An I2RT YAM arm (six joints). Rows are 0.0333 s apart.
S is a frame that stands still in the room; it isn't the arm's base.
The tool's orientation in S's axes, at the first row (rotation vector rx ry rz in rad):
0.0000 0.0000 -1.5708
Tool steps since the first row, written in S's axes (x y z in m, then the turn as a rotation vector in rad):
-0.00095 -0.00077 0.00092 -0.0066 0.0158 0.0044
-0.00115 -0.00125 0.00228 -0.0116 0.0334 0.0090
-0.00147 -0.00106 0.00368 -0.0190 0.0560 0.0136
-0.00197 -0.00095 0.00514 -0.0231 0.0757 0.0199
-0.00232 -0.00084 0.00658 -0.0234 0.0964 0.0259
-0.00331 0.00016 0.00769 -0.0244 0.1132 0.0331
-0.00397 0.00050 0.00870 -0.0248 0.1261 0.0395
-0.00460 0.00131 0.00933 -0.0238 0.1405 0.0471
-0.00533 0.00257 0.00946 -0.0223 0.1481 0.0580
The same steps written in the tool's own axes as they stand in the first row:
0.00077 -0.00095 0.00092 -0.0158 -0.0066 0.0044
0.00125 -0.00115 0.00228 -0.0334 -0.0116 0.0090
0.00106 -0.00147 0.00368 -0.0560 -0.0190 0.0136
0.00095 -0.00197 0.00514 -0.0757 -0.0231 0.0199
0.00084 -0.00232 0.00658 -0.0964 -0.0234 0.0259
-0.00016 -0.00331 0.00769 -0.1132 -0.0244 0.0331
-0.00050 -0.00397 0.00870 -0.1261 -0.0248 0.0395
-0.00131 -0.00460 0.00933 -0.1405 -0.0238 0.0471
-0.00257 -0.00533 0.00946 -0.1481 -0.0223 0.0580

